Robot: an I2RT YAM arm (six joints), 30 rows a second.
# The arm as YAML. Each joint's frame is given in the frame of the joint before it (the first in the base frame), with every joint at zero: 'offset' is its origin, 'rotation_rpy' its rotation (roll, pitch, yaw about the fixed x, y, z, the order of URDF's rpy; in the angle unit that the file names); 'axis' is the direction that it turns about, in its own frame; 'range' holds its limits. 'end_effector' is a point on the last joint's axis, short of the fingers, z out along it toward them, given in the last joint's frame.
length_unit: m
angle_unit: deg
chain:
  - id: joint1
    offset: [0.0, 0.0, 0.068]
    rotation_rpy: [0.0, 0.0, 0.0]
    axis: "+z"
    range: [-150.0, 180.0]
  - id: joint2
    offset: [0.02, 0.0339, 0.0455]
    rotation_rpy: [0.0, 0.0, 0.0]
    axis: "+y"
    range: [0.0, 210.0]
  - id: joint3
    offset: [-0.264, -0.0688, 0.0]
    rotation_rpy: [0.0, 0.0, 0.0]
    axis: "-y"
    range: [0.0, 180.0]
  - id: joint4
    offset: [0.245, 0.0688, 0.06]
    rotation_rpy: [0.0, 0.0, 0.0]
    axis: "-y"
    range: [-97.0, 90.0]
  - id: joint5
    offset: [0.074, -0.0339, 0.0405]
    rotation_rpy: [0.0, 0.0, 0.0]
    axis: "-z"
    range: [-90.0, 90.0]
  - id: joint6
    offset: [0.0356, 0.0, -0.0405]
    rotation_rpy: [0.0, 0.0, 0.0]
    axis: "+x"
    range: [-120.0, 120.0]
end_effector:
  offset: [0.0, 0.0, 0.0]
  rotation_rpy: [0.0, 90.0, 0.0]
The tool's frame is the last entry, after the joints.
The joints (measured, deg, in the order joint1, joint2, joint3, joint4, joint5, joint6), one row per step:
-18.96 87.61 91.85 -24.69 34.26 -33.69
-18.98 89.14 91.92 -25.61 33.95 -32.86
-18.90 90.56 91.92 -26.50 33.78 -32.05
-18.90 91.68 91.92 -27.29 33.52 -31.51
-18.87 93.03 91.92 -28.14 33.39 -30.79
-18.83 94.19 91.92 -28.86 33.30 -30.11
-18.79 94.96 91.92 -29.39 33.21 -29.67
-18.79 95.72 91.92 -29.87 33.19 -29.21
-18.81 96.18 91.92 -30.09 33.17 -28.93
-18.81 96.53 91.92 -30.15 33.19 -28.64
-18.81 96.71 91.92 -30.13 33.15 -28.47
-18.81 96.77 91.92 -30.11 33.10 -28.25
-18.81 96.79 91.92 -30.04 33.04 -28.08
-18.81 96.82 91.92 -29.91 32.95 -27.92
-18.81 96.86 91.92 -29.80 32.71 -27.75
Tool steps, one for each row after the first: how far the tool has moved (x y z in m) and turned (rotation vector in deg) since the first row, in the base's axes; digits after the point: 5 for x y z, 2 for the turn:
0.00707 -0.00239 -0.00997 1.33 1.57 0.01
0.01353 -0.00399 -0.01981 2.59 3.10 -0.02
0.01827 -0.00547 -0.02782 3.60 4.46 0.01
0.02380 -0.00709 -0.03739 4.74 5.97 -0.13
0.02838 -0.00832 -0.04568 5.75 7.21 -0.30
0.03131 -0.00899 -0.05131 6.43 8.10 -0.38
0.03402 -0.00991 -0.05681 7.08 8.92 -0.57
0.03565 -0.01059 -0.06005 7.45 9.34 -0.71
0.03700 -0.01106 -0.06236 7.72 9.51 -0.85
0.03776 -0.01130 -0.06348 7.88 9.53 -0.89
0.03804 -0.01137 -0.06385 8.03 9.39 -0.93
0.03821 -0.01139 -0.06388 8.13 9.21 -0.94
0.03850 -0.01144 -0.06390 8.22 8.98 -0.92
0.03887 -0.01143 -0.06403 8.40 8.75 -0.77

